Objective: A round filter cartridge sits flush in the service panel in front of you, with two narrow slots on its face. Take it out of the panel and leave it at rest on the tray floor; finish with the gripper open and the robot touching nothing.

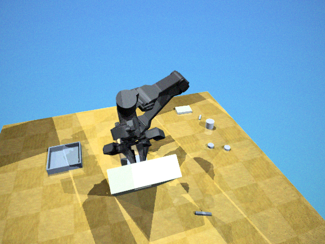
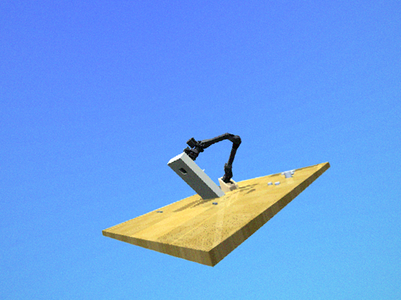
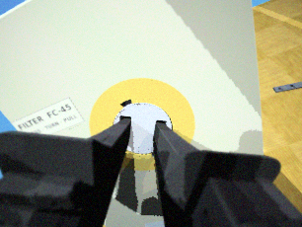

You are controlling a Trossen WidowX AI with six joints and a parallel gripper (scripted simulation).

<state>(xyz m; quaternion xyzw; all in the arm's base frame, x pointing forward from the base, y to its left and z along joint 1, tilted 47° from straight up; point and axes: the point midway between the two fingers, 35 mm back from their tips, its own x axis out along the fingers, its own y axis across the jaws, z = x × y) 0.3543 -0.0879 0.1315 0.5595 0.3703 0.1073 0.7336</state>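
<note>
Now: the filter cartridge 10 mm ahead of my gripper tip and 10 mm below it. From my gripper tip the other things lie so: grey bar 20 mm ahead, 220 mm to the left, 280 mm below; then pin 570 mm behind, 410 mm to the left, 280 mm below; then grey-blue tray 380 mm behind, 330 mm to the right, 270 mm below.
</note>
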